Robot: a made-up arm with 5 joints. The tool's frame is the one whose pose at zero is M.
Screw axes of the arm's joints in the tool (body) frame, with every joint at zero. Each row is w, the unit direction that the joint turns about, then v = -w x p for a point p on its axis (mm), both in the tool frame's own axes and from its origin. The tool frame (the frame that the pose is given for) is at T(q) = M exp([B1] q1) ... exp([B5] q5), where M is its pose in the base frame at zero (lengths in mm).
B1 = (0, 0, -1, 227.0, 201.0, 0.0)
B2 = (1, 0, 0, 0.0, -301.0, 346.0)
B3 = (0, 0, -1, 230.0, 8.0, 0.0)
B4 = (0, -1, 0, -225.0, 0.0, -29.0)
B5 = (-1, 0, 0, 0.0, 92.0, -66.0)
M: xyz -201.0 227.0 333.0 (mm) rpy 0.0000 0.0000 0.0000 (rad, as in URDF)
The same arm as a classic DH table. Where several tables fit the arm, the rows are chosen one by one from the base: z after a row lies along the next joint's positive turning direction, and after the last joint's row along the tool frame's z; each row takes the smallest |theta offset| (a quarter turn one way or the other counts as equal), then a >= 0, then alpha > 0; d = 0 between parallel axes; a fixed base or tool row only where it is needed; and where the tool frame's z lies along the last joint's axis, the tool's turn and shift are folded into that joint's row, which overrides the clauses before.
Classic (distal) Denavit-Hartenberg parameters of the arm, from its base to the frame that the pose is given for. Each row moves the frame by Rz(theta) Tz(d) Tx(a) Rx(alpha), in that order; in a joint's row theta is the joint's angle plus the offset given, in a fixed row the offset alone. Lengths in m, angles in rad.
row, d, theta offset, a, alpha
base (fixed), 0.0000, 0.0000, 0.0000, 3.1416
joint 1, -0.0320, 1.5708, 0.1190, 1.5708
joint 2, -0.1930, 0.0000, -0.1160, -1.5708
joint 3, -0.0760, -1.5708, 0.0210, -1.5708
joint 4, -0.1640, 1.5708, 0.1330, -1.5708
joint 5, 0.0290, 1.5708, 0.0660, 1.5708
tool (fixed), 0.0920, -1.5708, 0.0000, 0.0000

